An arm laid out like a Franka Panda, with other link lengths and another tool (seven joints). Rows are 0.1 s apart.
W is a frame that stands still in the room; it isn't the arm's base.
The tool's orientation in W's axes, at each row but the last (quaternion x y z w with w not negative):
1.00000 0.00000 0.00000 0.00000
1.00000 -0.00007 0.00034 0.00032
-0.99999 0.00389 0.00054 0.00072
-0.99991 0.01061 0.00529 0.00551
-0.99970 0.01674 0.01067 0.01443
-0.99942 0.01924 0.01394 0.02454
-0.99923 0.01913 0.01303 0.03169
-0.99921 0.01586 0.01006 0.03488
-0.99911 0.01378 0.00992 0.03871
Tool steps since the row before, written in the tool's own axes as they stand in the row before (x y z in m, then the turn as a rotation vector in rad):
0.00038 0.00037 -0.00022 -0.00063 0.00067 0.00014
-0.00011 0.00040 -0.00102 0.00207 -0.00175 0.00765
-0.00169 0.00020 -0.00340 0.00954 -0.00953 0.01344
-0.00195 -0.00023 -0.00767 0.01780 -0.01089 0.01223
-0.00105 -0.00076 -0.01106 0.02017 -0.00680 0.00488
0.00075 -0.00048 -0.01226 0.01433 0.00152 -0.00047
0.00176 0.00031 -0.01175 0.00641 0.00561 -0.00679
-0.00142 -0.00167 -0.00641 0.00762 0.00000 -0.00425
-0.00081 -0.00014 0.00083 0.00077 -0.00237 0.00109
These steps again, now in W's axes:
0.00038 -0.00037 0.00022 -0.00063 -0.00067 -0.00014
-0.00011 -0.00040 0.00102 0.00208 0.00174 -0.00765
-0.00169 -0.00019 0.00340 0.00960 0.00947 -0.01344
-0.00186 0.00019 0.00769 0.01790 0.01065 -0.01230
-0.00079 0.00047 0.01110 0.02028 0.00627 -0.00512
0.00110 -0.00016 0.01224 0.01427 -0.00208 -0.00002
0.00204 -0.00112 0.01165 0.00635 -0.00627 0.00625
-0.00124 0.00126 0.00654 0.00770 -0.00053 0.00408
-0.00082 0.00023 -0.00080 0.00082 0.00243 -0.00092

